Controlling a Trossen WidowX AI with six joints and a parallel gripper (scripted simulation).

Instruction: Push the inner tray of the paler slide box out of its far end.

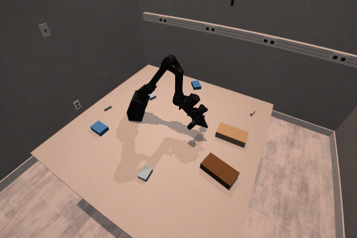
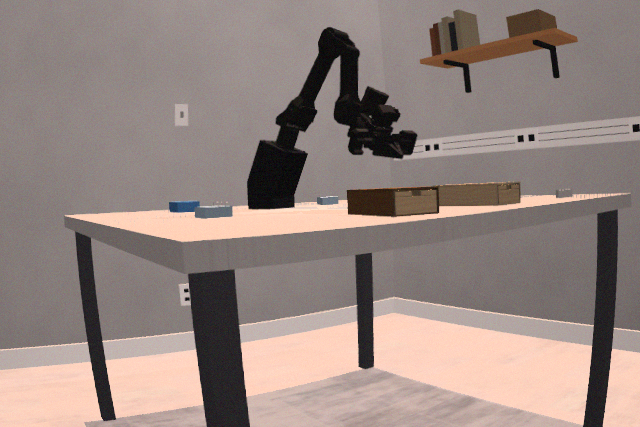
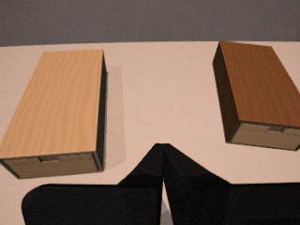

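Now: the inner tray 17 cm ahead of my hand, 12 cm to the left of it and 12 cm below it.
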